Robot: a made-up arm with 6 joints.
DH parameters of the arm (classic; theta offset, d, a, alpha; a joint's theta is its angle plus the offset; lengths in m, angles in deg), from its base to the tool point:
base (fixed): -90 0 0.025 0
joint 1: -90 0.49 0.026 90
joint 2: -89.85 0 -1.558 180
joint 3: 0.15 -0.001 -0.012 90
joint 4: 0 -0.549 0.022 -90
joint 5: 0 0.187 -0.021 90
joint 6: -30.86 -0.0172 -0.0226 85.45
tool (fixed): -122.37 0.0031 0 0
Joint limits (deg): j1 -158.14..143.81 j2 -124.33..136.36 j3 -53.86..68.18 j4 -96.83..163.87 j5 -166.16..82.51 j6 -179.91..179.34
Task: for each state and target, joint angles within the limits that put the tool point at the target. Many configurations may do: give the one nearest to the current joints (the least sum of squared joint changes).
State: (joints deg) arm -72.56 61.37 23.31 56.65 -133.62 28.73
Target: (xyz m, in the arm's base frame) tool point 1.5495 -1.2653 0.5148
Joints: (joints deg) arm -34.51 76.78 28.80 61.18 -132.14 28.60
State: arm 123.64 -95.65 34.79 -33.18 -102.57 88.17
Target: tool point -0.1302 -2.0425 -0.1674
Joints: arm 81.87 -115.82 68.18 -11.06 -89.87 79.12
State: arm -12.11 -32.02 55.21 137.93 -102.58 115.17
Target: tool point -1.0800 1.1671 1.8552
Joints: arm -43.99 -57.01 46.76 143.52 -103.42 116.79
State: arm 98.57 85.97 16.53 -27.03 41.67 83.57
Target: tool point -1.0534 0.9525 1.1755
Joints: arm 142.98 44.95 2.51 -33.01 43.30 83.81
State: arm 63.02 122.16 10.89 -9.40 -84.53 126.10
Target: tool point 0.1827 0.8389 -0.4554
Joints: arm 87.00 115.58 -27.81 -22.26 -85.79 126.12
